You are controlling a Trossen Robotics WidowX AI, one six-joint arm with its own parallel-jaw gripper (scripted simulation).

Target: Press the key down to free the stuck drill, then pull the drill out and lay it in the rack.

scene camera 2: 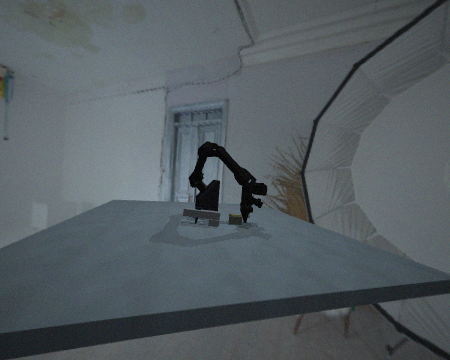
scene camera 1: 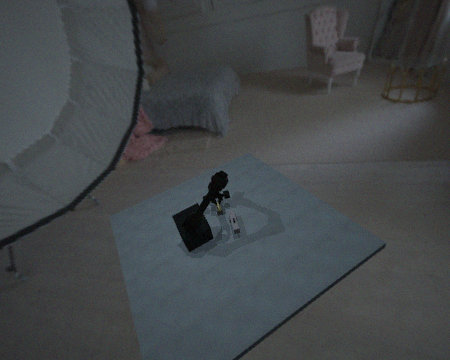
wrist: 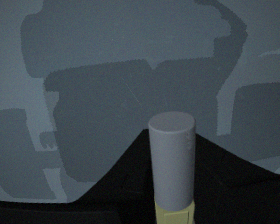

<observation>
The gripper [wrist: 163, 136] carries a drill.
</observation>
